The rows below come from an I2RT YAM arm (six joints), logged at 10 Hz.
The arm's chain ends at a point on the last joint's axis. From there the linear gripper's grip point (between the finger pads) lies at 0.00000 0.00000 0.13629 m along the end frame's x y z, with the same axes.
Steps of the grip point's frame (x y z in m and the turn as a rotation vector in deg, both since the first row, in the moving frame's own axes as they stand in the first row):
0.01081, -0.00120, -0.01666, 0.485, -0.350, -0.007
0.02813, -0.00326, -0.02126, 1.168, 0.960, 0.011
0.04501, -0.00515, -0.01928, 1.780, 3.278, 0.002
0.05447, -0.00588, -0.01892, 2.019, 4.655, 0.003
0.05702, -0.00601, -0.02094, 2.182, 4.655, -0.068
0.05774, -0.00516, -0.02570, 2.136, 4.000, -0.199
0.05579, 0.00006, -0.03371, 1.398, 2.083, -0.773
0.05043, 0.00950, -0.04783, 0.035, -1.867, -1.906
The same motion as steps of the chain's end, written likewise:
0.01164, -0.00005, -0.01665, 0.485, -0.350, -0.007
0.02585, -0.00048, -0.02121, 1.168, 0.960, 0.011
0.03722, -0.00092, -0.01899, 1.780, 3.278, 0.002
0.04341, -0.00108, -0.01839, 2.019, 4.655, 0.003
0.04597, -0.00082, -0.02039, 2.182, 4.655, -0.068
0.04824, -0.00007, -0.02527, 2.136, 4.000, -0.199
0.05086, 0.00342, -0.03358, 1.398, 2.083, -0.773
0.05487, 0.00951, -0.04776, 0.035, -1.867, -1.906

